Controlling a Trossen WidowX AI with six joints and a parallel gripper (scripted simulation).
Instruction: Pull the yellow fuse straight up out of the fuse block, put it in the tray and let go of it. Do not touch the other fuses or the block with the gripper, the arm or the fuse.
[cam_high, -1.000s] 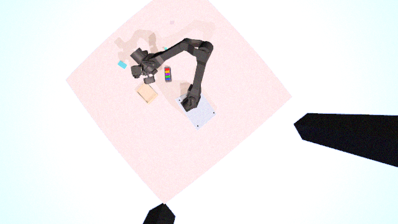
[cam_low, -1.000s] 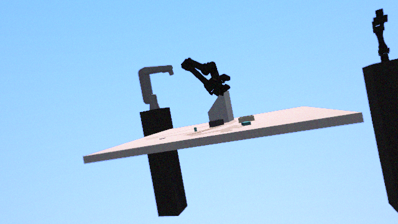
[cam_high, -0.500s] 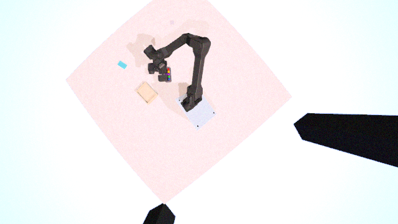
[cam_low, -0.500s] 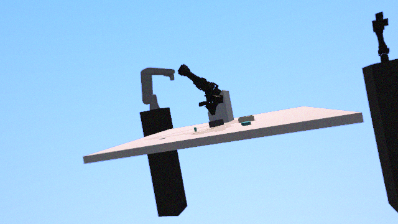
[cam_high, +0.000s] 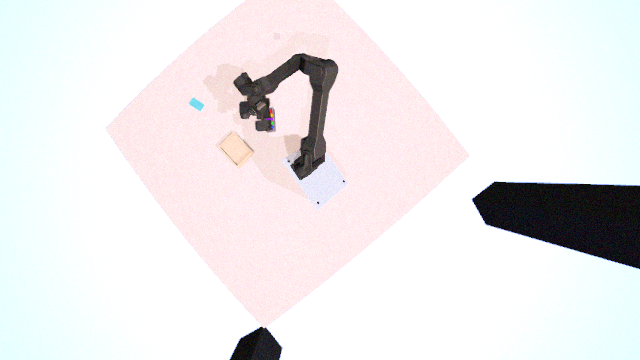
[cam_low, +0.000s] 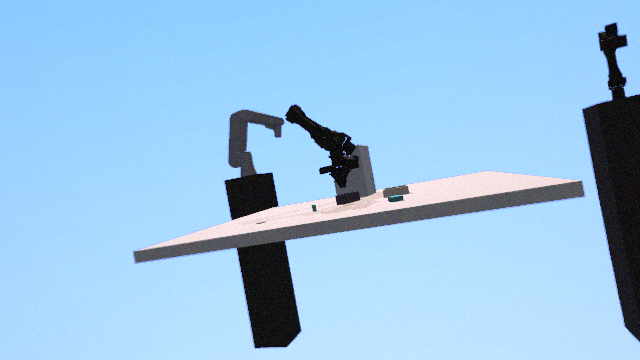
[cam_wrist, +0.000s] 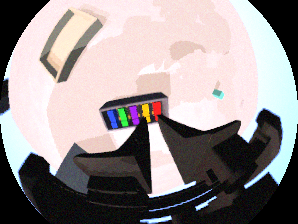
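The tray is 21 cm to the left of my gripper tip, 6 cm below it and 4 cm behind it.
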